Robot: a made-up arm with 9 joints. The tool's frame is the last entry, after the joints.
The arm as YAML. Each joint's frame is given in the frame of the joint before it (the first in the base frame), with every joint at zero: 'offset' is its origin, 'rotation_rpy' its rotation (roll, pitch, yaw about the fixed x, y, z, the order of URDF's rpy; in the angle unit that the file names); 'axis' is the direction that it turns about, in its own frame. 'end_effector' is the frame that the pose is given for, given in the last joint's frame.
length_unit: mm
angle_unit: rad
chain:
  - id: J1
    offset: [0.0, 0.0, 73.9]
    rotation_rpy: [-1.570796, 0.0, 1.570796]
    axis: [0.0, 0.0, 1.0]
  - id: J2
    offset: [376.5, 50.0, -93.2]
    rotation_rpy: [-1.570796, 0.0, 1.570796]
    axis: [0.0, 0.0, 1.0]
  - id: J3
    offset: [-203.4, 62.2, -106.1]
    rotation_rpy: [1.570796, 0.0, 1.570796]
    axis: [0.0, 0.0, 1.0]
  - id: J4
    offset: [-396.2, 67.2, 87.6]
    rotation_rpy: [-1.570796, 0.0, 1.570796]
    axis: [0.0, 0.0, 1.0]
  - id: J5
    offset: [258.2, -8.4, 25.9]
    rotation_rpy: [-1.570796, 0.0, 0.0]
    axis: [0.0, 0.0, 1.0]
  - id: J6
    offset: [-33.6, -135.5, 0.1]
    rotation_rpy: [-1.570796, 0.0, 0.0]
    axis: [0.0, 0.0, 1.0]
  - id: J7
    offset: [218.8, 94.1, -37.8]
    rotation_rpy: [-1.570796, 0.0, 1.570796]
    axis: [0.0, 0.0, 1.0]
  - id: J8
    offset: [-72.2, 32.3, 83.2]
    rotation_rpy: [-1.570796, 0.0, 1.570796]
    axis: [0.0, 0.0, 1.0]
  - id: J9
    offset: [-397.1, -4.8, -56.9]
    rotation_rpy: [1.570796, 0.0, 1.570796]
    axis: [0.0, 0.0, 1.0]
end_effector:
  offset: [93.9, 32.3, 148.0]
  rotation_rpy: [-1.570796, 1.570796, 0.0]
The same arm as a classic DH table. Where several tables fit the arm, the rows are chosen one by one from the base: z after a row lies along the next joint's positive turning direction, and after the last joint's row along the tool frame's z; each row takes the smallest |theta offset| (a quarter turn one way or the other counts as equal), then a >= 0, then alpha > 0; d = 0 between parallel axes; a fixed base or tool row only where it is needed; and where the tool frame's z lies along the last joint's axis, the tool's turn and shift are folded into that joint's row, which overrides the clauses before.
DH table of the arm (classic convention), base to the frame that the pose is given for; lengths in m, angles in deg. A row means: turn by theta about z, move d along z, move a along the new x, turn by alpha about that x. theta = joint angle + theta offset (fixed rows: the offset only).
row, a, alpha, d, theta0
base (fixed), 0, 90, 0.0739, -90
J1, 0.05, -90, -0.0932, -90
J2, 0.0622, 90, -0.4826, 90
J3, 0.0672, -90, -0.1158, 90
J4, 0.2582, -90, 0.4221, 0
J5, -0.0336, -90, -0.0083, 0
J6, 0.0941, -90, -0.1733, 90
J7, 0.0323, -90, -0.1356, 90
J8, 0.0048, -90, 0.0153, -90
J9, -0.0939, 90, -0.2491, 0
tool (fixed), 0, 0, 0.0323, -90

